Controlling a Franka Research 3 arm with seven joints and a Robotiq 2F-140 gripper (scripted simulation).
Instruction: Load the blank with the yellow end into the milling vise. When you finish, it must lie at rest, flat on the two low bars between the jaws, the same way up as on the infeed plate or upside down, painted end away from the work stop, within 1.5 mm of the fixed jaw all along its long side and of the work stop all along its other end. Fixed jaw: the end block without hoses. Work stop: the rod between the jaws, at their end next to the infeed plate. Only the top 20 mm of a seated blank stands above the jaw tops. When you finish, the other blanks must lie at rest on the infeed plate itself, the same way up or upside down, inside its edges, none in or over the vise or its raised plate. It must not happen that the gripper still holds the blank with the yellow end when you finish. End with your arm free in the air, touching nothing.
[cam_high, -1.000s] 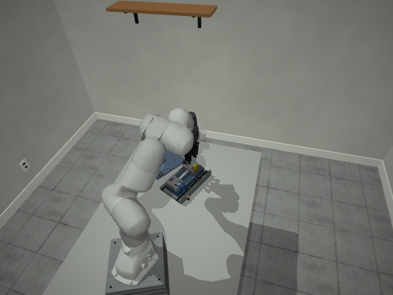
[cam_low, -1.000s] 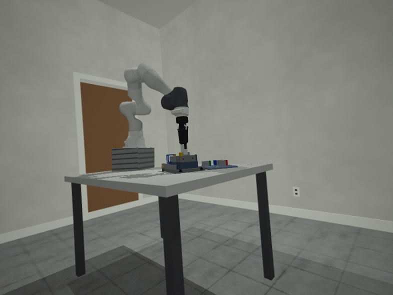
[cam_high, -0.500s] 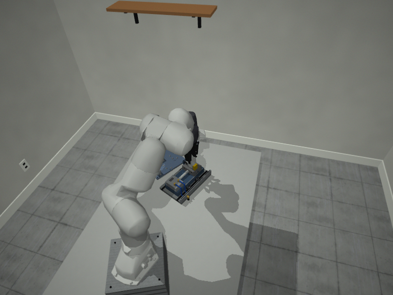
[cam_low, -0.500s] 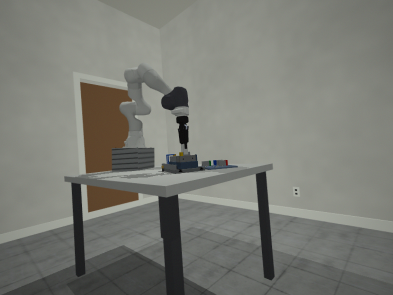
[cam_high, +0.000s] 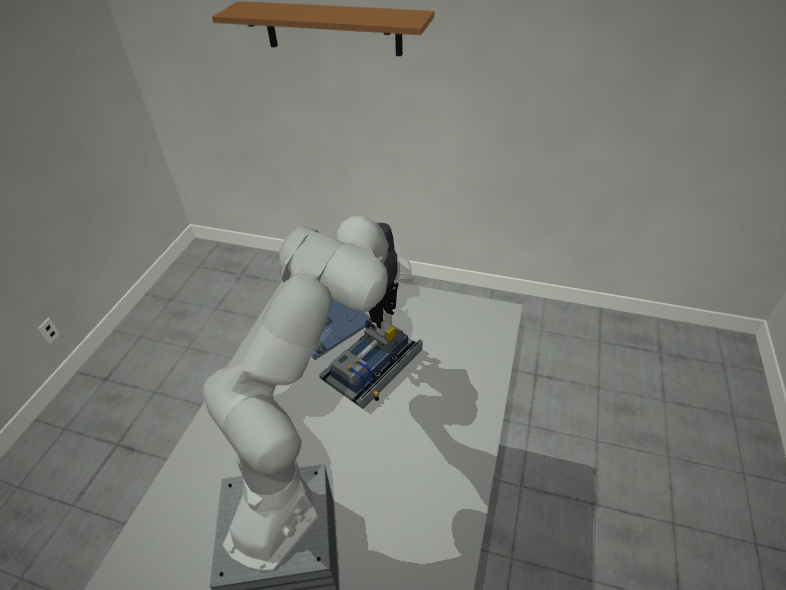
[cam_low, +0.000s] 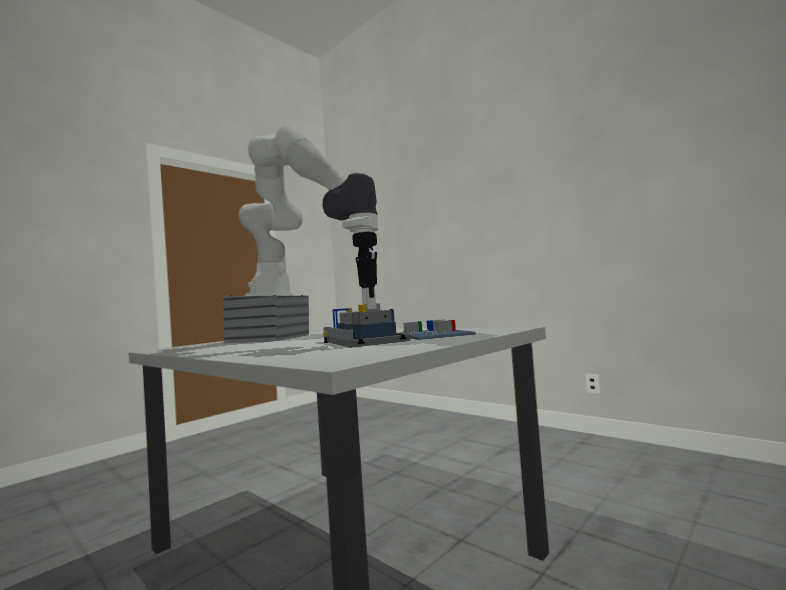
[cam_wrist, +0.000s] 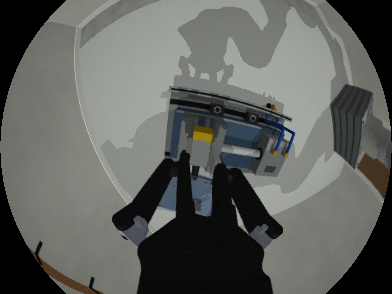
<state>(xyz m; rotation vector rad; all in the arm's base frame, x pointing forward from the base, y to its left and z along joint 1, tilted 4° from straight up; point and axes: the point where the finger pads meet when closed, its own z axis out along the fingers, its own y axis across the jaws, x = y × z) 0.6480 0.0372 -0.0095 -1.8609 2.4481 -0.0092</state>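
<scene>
My gripper is now 4 cm above the yellow-ended blank. From my hand the other things lie so: milling vise: 7 cm behind, 2 cm to the left, 10 cm below; then green-ended blank: 7 cm behind, 24 cm to the left, 11 cm below; then work stop rod: 1 cm ahead, 5 cm to the left, 5 cm below.
</scene>
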